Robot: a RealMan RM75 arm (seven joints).
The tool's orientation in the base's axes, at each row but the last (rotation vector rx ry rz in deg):
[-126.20 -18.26 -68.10]
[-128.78 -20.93 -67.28]
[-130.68 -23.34 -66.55]
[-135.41 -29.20 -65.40]
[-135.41 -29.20 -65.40]
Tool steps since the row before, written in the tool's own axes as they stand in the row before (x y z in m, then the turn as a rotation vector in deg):
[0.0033 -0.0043 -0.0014 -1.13 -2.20 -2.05]
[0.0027 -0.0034 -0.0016 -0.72 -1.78 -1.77]
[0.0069 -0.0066 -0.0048 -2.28 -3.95 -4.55]
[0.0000 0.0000 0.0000 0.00 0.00 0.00]
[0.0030 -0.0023 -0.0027 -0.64 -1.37 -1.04]
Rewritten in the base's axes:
[-0.0011 0.0023 0.0050 -3.06 0.55 0.79]
[-0.0011 0.0017 0.0042 -2.44 0.38 0.85]
[-0.0023 0.0026 0.0101 -6.22 0.45 1.63]
[0.0000 0.0000 0.0000 0.00 0.00 0.00]
[-0.0011 0.0008 0.0044 -1.73 0.47 0.39]

